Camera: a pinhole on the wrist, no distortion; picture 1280 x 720 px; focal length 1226.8 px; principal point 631.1 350.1 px. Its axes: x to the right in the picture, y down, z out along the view. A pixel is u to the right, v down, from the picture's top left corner.
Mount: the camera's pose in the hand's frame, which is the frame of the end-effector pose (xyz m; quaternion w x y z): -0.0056 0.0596 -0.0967 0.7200 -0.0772 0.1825 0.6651
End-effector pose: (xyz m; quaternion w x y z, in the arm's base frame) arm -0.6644 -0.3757 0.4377 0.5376 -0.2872 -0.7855 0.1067
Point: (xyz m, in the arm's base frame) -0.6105 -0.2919 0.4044
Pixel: 826 366
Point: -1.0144 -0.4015 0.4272
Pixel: outside the picture
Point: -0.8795 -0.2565 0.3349
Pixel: 218 351
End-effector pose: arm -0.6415 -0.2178 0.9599 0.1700 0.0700 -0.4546 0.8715
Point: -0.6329 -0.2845 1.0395
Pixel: outside the picture
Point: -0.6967 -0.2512 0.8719
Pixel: 853 212
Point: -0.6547 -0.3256 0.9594
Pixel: 158 579
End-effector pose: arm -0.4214 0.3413 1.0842 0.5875 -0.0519 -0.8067 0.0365
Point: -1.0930 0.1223 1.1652
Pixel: outside the picture
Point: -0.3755 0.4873 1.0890
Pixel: outside the picture
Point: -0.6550 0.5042 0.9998
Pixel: 528 483
